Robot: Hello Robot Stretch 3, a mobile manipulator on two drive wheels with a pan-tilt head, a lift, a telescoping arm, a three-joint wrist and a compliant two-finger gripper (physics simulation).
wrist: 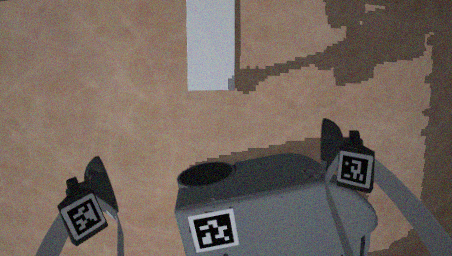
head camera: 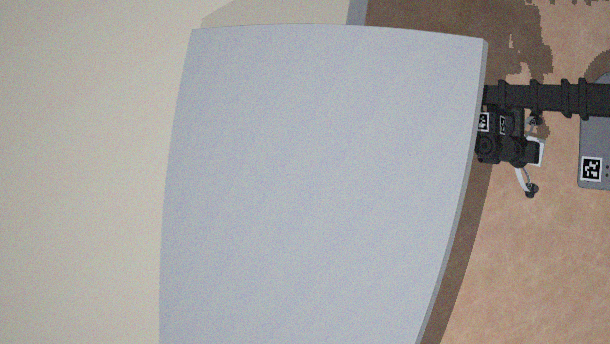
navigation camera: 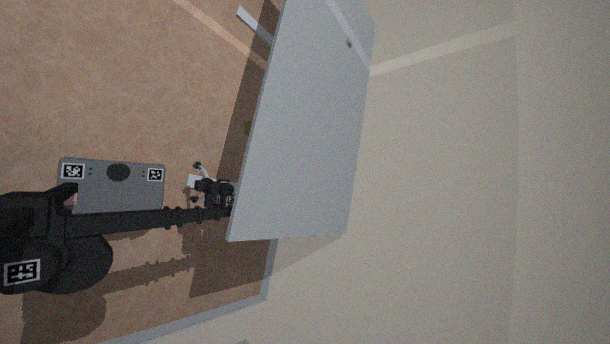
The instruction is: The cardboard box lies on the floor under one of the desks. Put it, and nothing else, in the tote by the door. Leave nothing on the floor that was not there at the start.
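Seen in the pictures: gripper, between the fingertips: (wrist: 216, 157) (navigation camera: 194, 181); robot's base, origin of its link: (navigation camera: 118, 171).
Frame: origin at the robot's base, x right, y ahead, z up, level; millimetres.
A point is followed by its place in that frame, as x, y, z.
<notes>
My gripper (head camera: 533, 155) {274, -21, 271} (navigation camera: 195, 182) {274, -21, 271} (wrist: 216, 157) {274, -21, 271} is open, with its fingers wide apart and nothing between them. It hangs at the long edge of the desk (head camera: 320, 175) {543, 49, 720} (navigation camera: 305, 125) {556, 271, 720}, above the end of a pale desk foot (wrist: 211, 45) {379, -46, 26}, and points back toward my base. A small brown patch (navigation camera: 247, 128) {656, 363, 46} shows in the shadow right beside the desk's edge in the navigation view. It is too small to tell whether it is part of the cardboard box; the desk top hides the floor behind it. The tote does not show in these views.
My base (head camera: 595, 140) {122, -73, 160} (navigation camera: 120, 192) {11, -86, 160} (wrist: 270, 220) {130, -79, 160} stands on the floor near the desk. My arm (head camera: 550, 97) {170, -101, 618} (navigation camera: 145, 217) {60, -93, 623} reaches to the desk's edge near its corner. A second pale desk foot (navigation camera: 252, 22) {617, 1176, 26} sticks out farther along. A pale wall (head camera: 80, 175) {1105, 99, 966} (navigation camera: 440, 175) {1106, 110, 1169} runs behind the desk.
</notes>
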